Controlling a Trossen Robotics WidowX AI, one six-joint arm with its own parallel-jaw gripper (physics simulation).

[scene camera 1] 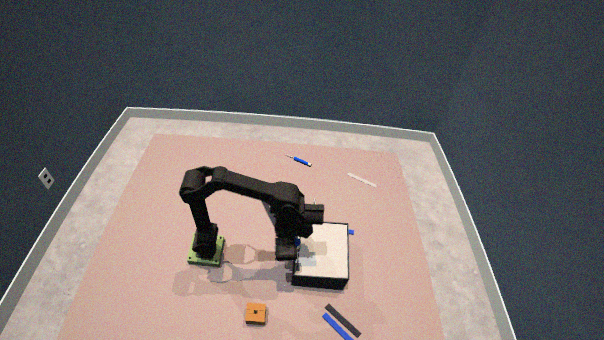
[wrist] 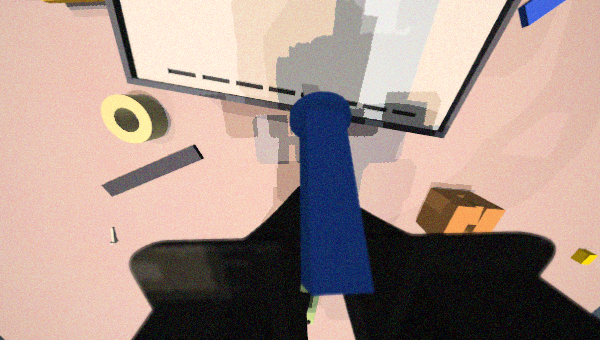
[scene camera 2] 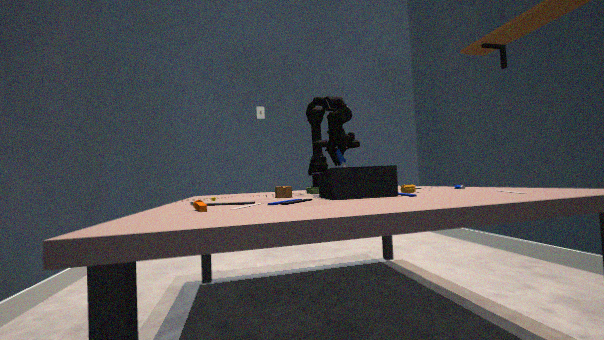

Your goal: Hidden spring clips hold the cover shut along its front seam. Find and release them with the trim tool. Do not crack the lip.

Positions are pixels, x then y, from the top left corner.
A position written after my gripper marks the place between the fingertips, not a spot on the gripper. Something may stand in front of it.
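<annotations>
There is a blue trim tool [wrist: 334, 259], which touches nothing else, and it is held in my gripper [scene camera 1: 283, 244].
</annotations>
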